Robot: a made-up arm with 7 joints. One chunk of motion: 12 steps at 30 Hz.
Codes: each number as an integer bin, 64 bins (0 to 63) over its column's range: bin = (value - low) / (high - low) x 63, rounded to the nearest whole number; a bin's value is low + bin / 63 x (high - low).
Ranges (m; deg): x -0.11..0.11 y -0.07..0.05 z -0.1..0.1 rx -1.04..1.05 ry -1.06..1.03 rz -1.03..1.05
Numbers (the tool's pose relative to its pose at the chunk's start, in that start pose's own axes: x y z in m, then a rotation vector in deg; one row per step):
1: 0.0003 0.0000 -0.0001 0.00 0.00 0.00
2: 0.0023 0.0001 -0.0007 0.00 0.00 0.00
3: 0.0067 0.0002 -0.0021 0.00 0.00 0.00
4: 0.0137 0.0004 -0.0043 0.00 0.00 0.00
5: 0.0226 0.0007 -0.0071 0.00 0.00 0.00
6: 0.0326 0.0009 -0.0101 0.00 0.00 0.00
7: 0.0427 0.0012 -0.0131 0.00 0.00 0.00
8: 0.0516 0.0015 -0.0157 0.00 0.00 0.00
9: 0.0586 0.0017 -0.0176 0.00 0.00 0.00
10: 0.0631 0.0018 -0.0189 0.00 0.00 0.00
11: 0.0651 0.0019 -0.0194 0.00 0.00 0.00
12: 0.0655 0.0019 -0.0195 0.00 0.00 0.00
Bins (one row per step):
1: 32 37 31 31 32 31
2: 32 37 31 31 32 31
3: 33 37 31 31 32 31
4: 35 37 30 31 32 31
5: 38 37 29 31 32 31
6: 41 37 28 31 32 31
7: 44 37 27 31 32 31
8: 46 38 27 31 32 31
9: 48 38 26 31 32 31
10: 50 38 26 31 32 31
11: 50 38 25 31 32 31
12: 50 38 25 31 32 31

